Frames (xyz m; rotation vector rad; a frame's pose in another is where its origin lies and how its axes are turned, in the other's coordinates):
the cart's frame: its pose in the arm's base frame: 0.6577 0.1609 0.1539 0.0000 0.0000 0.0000
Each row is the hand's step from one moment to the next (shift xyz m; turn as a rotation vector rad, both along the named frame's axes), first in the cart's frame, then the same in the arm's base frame.
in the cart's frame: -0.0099 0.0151 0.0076 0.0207 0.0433 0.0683
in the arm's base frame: -0.0099 0.0151 0.0076 0.0207 0.0433 0.0683
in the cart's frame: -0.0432 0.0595 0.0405 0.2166 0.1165 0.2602
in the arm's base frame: -0.0432 0.0595 0.0405 0.2166 0.1165 0.2602
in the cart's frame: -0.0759 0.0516 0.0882 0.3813 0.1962 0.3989
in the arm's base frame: -0.0759 0.0516 0.0882 0.3813 0.1962 0.3989
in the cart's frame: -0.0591 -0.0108 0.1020 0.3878 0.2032 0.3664
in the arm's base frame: -0.0591 -0.0108 0.1020 0.3878 0.2032 0.3664
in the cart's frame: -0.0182 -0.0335 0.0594 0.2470 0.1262 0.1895
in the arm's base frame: -0.0182 -0.0335 0.0594 0.2470 0.1262 0.1895
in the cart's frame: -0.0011 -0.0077 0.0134 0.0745 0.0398 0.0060
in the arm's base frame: -0.0011 -0.0077 0.0134 0.0745 0.0398 0.0060
